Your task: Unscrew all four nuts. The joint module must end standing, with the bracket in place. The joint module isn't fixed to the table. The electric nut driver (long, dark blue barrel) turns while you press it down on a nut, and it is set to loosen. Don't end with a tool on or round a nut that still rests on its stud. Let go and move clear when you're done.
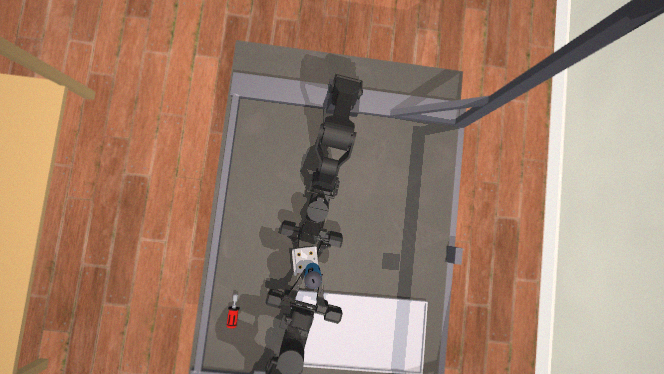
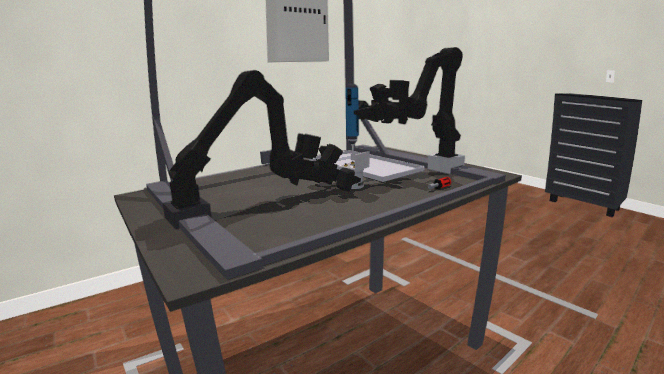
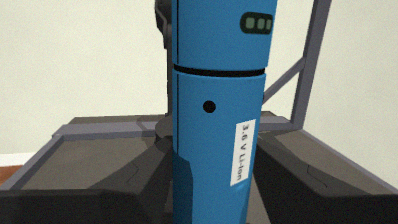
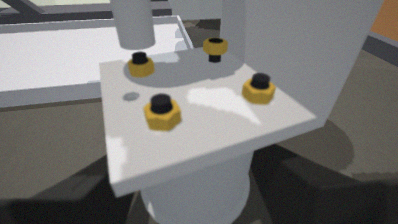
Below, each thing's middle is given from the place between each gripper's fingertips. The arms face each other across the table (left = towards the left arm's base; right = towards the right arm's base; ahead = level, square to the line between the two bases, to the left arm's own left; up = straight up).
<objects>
Now: the white bracket [image 4: 308, 57] 4 cm above my right hand and 3 cm to the left of it. From my right hand the other things lie so: white tray [image 2: 381, 166] 21 cm to the left, 21 cm behind, 3 cm below.
I see my left gripper 160 mm above the white bracket, 40 mm to the left of it and 20 mm short of it. Also, from my left hand: white tray (220 mm below, 190 mm behind, 140 mm to the left).
</objects>
